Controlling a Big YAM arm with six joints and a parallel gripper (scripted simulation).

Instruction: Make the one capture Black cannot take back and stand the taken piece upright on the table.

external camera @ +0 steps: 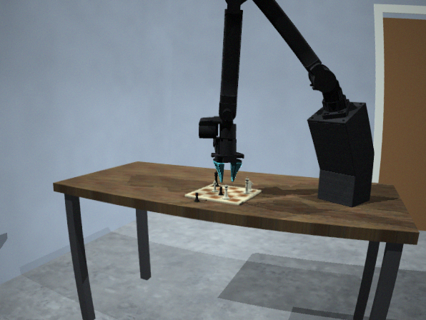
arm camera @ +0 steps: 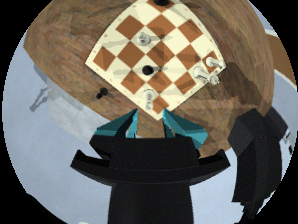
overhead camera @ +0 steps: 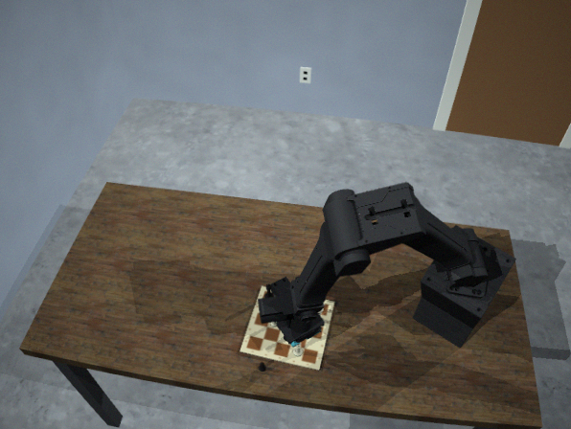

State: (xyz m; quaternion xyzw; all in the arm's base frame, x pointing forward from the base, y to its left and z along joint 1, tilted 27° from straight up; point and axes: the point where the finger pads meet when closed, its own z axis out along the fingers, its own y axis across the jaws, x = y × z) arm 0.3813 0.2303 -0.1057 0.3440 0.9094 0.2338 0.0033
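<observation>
My hand is 5 cm short of the chessboard, 7 cm to the left of it and 7 cm above it. From my hand the other things lie so: tall black piece: 14 cm ahead, 14 cm to the right, 4 cm below; tall white piece: 2 cm behind, 11 cm to the right, 4 cm below.
</observation>
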